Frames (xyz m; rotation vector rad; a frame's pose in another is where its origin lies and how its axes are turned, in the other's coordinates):
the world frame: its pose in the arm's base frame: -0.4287 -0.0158 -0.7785 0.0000 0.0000 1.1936
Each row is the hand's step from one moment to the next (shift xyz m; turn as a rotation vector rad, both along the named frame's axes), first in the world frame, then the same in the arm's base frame.
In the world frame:
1: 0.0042 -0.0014 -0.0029 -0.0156 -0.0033 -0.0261
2: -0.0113 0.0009 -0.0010 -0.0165 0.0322 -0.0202
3: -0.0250 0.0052 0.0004 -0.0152 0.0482 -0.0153
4: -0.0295 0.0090 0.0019 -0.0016 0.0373 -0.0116
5: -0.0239 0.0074 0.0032 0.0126 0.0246 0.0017
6: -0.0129 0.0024 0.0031 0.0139 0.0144 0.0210
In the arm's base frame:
1: 0.0028 0.0034 -0.0029 -0.0027 -0.0157 -0.0261
2: -0.0050 -0.0102 -0.0010 -0.0360 -0.0035 -0.0202
3: -0.0140 -0.0213 0.0004 -0.0504 0.0036 -0.0153
4: -0.0192 -0.0241 0.0019 -0.0353 0.0123 -0.0116
5: -0.0157 -0.0195 0.0032 -0.0182 0.0208 0.0017
6: -0.0070 -0.0111 0.0031 -0.0083 0.0182 0.0210

